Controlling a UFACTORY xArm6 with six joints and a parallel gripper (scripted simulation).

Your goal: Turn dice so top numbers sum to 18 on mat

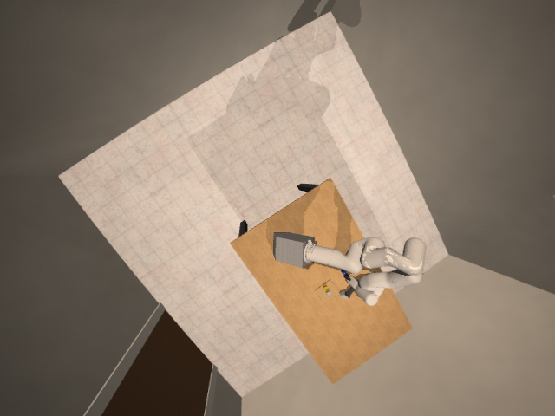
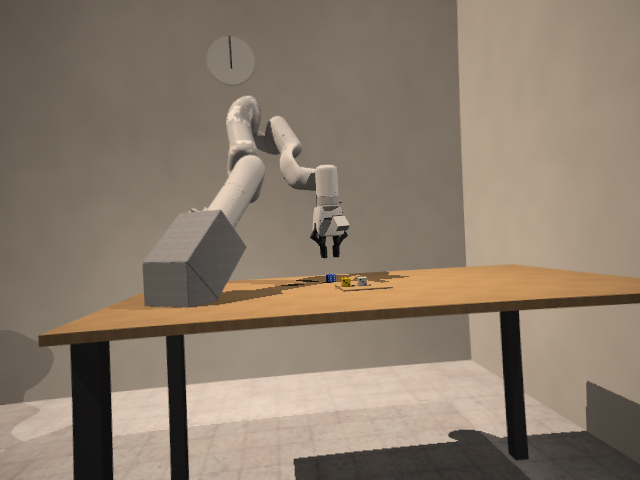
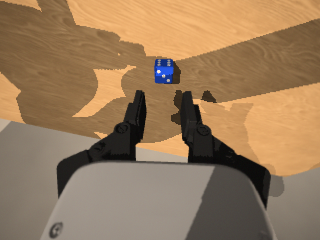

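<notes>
The blue die lies 90 mm below my hand. From my hand the other things lie so: white die: 160 mm to the right, 90 mm below, 80 mm ahead; then yellow die: 160 mm to the right, 90 mm below, 30 mm ahead; then tan mat: 160 mm to the right, 100 mm below, 80 mm ahead.
</notes>
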